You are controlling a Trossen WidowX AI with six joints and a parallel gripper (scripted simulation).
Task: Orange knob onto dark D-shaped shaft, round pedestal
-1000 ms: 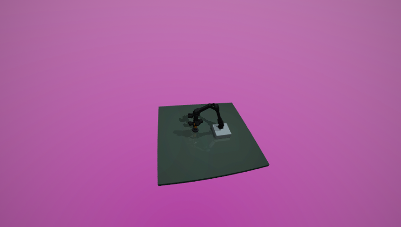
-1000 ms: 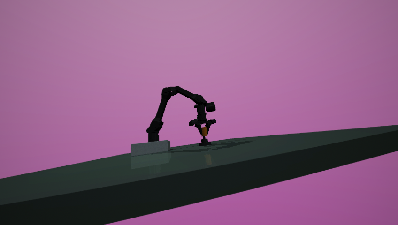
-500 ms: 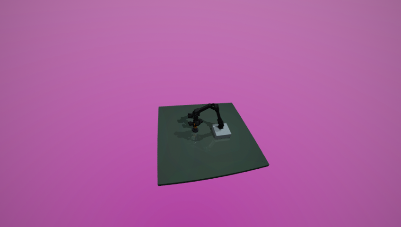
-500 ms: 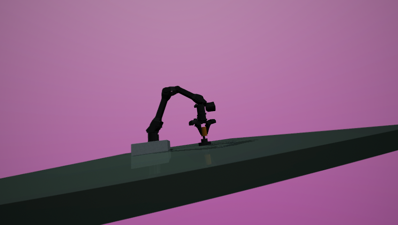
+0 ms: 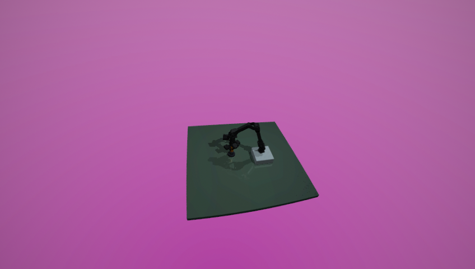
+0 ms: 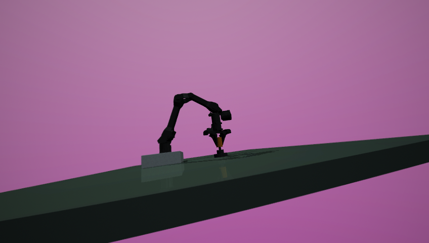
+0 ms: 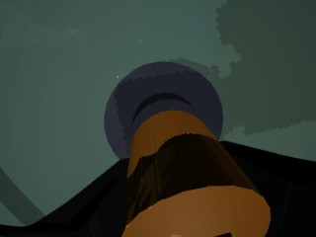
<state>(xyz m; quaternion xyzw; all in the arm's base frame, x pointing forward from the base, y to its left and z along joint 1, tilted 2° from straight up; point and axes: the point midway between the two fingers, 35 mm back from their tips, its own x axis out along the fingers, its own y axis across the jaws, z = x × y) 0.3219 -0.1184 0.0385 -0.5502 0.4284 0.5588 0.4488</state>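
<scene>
The round dark pedestal lies 40 mm below my gripper tip. From my gripper tip the other things lie so: orange knob (20 mm above).
</scene>
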